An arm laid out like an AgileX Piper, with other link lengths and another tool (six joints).
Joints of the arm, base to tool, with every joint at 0 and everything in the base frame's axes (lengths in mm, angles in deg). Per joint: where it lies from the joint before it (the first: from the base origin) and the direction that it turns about. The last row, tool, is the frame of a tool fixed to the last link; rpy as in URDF.
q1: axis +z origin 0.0 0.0 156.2
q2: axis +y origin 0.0 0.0 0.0
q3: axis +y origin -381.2 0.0 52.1
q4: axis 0.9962 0 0.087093 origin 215.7 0.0 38.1
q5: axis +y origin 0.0 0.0 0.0
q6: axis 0.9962 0 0.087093 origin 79.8 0.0 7.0
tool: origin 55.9 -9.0 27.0 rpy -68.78 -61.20 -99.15
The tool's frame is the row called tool.
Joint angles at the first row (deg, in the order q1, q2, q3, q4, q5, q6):
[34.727 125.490 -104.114 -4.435 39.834 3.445]
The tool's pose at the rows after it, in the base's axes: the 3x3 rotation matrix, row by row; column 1 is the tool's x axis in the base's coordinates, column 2 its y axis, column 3 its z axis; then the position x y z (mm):
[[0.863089 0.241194 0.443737], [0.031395 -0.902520 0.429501], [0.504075 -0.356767 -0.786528]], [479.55 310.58 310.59]
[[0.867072 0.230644 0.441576], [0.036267 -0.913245 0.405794], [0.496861 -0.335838 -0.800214]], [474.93 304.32 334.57]
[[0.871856 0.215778 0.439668], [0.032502 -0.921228 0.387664], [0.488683 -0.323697 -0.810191]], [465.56 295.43 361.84]
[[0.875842 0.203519 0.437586], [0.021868 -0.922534 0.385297], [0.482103 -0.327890 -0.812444]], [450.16 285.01 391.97]
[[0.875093 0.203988 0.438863], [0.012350 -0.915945 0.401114], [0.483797 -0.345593 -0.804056]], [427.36 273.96 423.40]
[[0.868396 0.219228 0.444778], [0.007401 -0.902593 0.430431], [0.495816 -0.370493 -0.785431]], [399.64 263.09 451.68]
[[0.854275 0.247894 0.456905], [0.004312 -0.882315 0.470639], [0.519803 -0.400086 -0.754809]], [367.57 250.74 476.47]
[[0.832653 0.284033 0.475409], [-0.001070 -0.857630 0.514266], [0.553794 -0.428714 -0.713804]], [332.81 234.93 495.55]
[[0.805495 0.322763 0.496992], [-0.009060 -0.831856 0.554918], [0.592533 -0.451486 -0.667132]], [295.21 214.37 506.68]
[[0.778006 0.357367 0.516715], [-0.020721 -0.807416 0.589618], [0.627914 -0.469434 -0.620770]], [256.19 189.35 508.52]
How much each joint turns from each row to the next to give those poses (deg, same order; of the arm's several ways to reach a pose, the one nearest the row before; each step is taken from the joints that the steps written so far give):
[0.001 -0.628 -4.148 -0.878 5.966 -0.302]
[-0.001 -1.294 -3.877 -0.853 6.365 0.012]
[0.001 -2.031 -3.129 -0.452 6.124 0.115]
[0.056 -2.993 -1.841 0.316 5.143 0.107]
[0.317 -4.257 0.372 0.800 3.194 0.082]
[0.623 -5.120 2.668 0.955 0.819 0.046]
[0.839 -6.041 4.875 0.995 -1.480 -0.043]
[0.861 -6.798 6.897 0.794 -3.507 -0.100]
[0.838 -7.540 8.812 0.431 -4.980 -0.098]
[0.655 -7.944 9.912 0.285 -5.465 -0.071]

